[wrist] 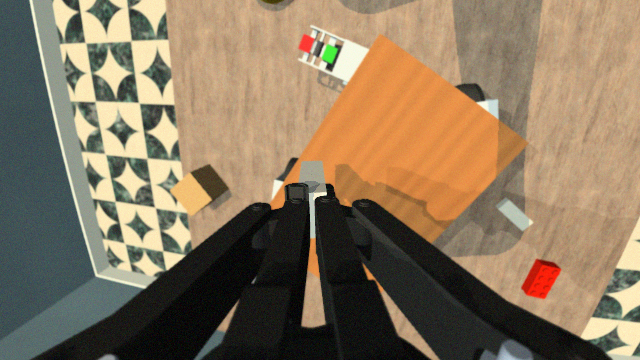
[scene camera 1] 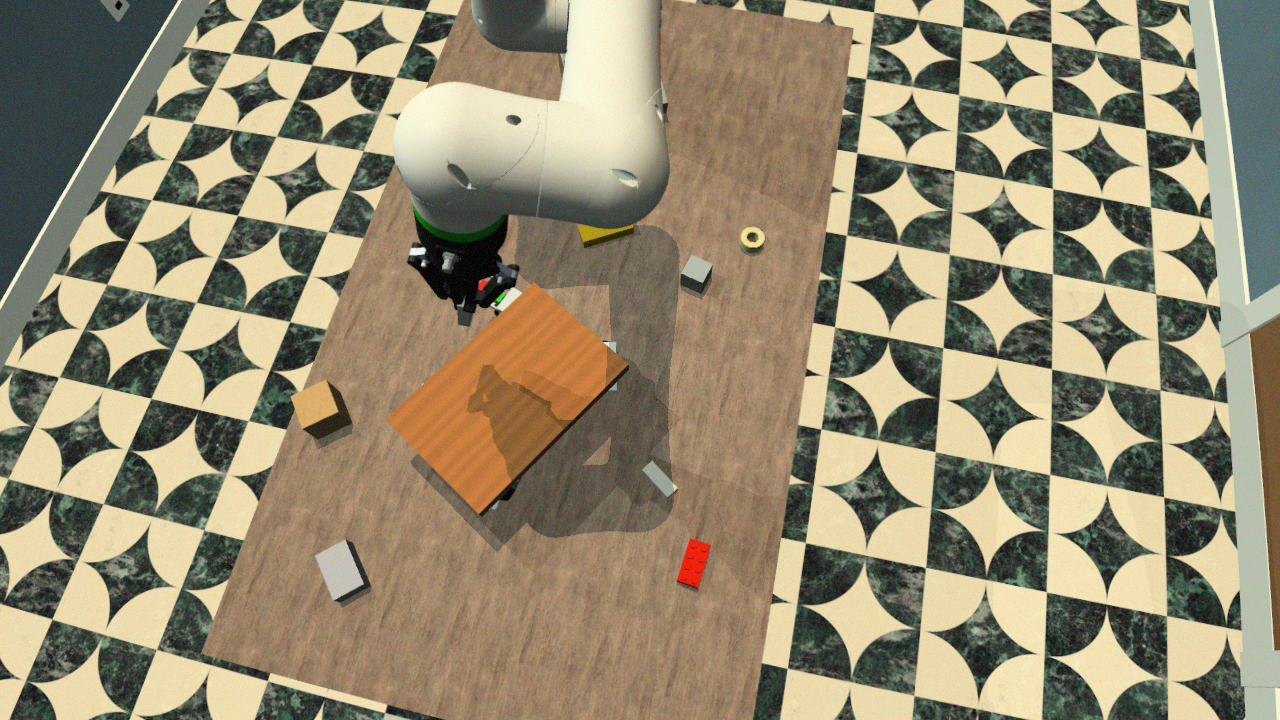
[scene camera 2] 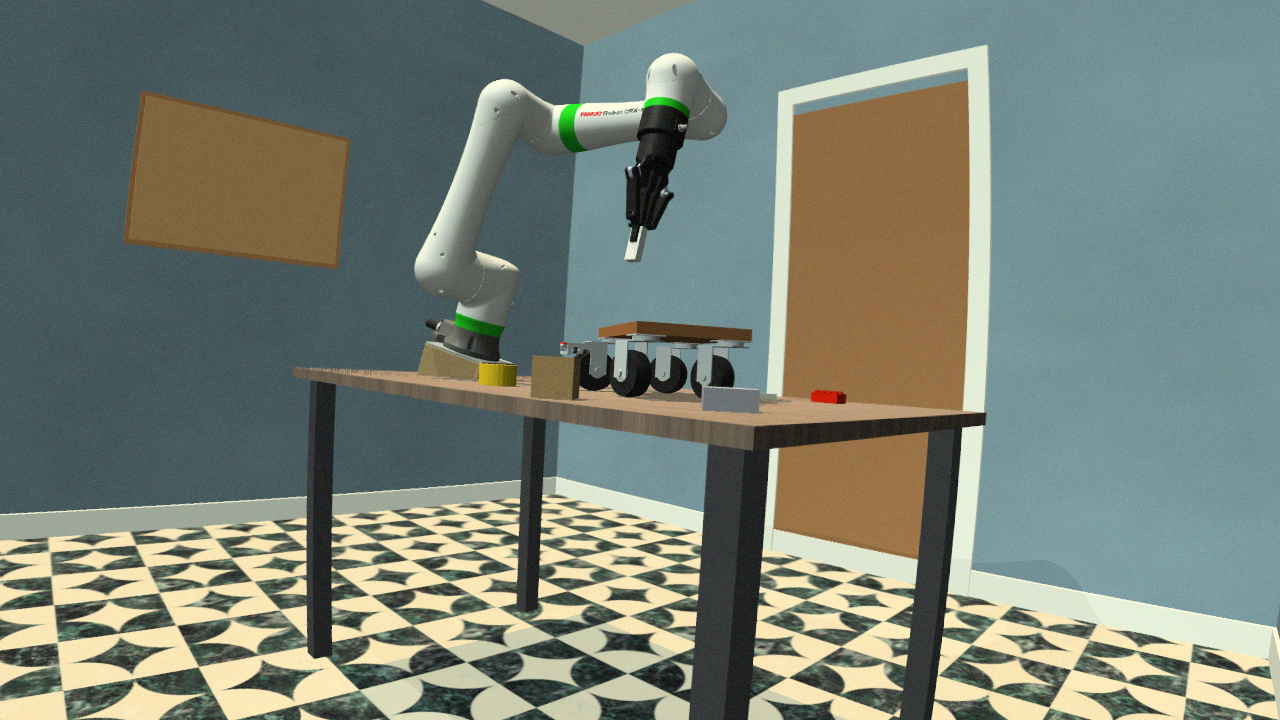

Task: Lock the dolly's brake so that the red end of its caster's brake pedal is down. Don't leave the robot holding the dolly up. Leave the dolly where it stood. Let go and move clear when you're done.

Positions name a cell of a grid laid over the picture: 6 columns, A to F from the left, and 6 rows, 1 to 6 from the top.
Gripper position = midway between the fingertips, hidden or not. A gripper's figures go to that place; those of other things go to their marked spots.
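The yellow block (scene camera 1: C2) is 133 cm from the lens. I see a grey cube (scene camera 1: D3) that is 127 cm from the lens, and a tan cube (scene camera 1: B4) that is 126 cm from the lens. A red brick (scene camera 1: D5) is 115 cm from the lens, and my gripper (scene camera 1: C3) is 104 cm from the lens. As for the yellow block and the red brick, their marked spots are 57 cm apart.
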